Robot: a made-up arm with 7 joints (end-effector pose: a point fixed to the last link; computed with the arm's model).
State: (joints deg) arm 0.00 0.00 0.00 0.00 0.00 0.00 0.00
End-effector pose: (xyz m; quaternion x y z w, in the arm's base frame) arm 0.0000 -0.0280 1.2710 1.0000 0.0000 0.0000 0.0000
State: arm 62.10 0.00 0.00 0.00 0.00 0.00 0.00
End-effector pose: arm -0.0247 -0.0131 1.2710 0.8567 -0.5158 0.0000 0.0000
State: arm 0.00 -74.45 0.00 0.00 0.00 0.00 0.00
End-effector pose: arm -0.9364 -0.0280 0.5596 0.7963 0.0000 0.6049 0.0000
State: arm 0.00 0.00 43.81 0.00 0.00 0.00 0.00
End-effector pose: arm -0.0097 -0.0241 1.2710 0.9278 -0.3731 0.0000 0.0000
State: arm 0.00 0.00 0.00 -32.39 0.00 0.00 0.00
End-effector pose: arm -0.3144 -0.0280 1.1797 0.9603 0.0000 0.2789 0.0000
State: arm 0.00 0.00 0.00 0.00 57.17 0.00 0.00
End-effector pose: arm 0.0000 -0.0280 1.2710 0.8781 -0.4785 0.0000 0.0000
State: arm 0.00 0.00 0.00 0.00 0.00 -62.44 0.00
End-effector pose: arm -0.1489 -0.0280 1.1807 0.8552 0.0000 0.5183 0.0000
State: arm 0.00 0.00 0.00 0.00 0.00 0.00 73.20
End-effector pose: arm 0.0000 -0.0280 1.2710 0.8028 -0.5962 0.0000 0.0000
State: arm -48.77 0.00 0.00 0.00 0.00 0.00 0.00
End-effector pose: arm 0.0211 -0.0185 1.2710 0.9108 0.4129 0.0000 0.0000
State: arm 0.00 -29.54 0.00 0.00 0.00 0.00 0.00
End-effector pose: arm -0.4792 -0.0280 1.1447 0.9670 0.0000 0.2549 0.0000
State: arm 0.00 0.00 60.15 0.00 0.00 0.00 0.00
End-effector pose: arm -0.0121 -0.0210 1.2710 0.8654 -0.5011 0.0000 0.0000
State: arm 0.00 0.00 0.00 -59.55 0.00 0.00 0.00
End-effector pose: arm -0.5060 -0.0280 0.9815 0.8680 0.0000 0.4966 0.0000
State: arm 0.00 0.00 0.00 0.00 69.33 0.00 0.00
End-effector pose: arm 0.0000 -0.0280 1.2710 0.8225 -0.5688 0.0000 0.0000
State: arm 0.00 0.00 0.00 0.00 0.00 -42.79 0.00
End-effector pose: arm -0.1141 -0.0280 1.2263 0.9311 0.0000 0.3648 0.0000
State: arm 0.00 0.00 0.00 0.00 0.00 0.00 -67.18
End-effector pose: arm 0.0000 -0.0280 1.2710 0.8330 0.5532 0.0000 0.0000
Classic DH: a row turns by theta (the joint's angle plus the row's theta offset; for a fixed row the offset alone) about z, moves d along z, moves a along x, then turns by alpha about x. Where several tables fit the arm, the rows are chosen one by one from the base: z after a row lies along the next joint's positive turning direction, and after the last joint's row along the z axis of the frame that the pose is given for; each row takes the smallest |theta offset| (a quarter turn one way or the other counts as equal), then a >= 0, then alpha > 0; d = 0 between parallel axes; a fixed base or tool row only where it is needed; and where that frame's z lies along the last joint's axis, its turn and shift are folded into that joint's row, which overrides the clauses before.
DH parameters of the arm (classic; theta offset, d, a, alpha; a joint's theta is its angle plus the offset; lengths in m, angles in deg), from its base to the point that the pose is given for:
base (fixed): 0 0 0 180
joint 1: 0 -0.299 0 90
joint 2: 0 -0.014 0 -90
joint 3: 0 -0.385 0 90
joint 4: 0 -0.014 0 -90
joint 5: 0 -0.419 0 90
joint 6: 0 0 0 -90
joint 7: 0 -0.168 0 0

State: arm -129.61 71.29 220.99 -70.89 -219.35 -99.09 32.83
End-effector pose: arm -0.1918 0.7000 0.3242 0.8752 0.4226 -0.0553 0.2287
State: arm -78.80 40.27 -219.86 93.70 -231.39 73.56 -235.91
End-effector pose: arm 0.1953 -0.0903 0.9385 -0.9745 -0.0782 -0.2070 0.0373
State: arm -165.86 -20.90 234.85 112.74 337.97 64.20 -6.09
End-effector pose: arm 0.1923 -0.3456 0.2656 0.0463 -0.0489 0.7320 0.6779
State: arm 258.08 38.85 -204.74 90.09 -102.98 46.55 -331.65
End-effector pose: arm 0.3435 -0.0152 0.8965 -0.7797 -0.2412 0.5589 0.1466
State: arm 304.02 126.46 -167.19 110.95 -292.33 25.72 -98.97
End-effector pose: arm 0.0830 0.4471 0.6022 -0.7202 0.6275 -0.2946 0.0272
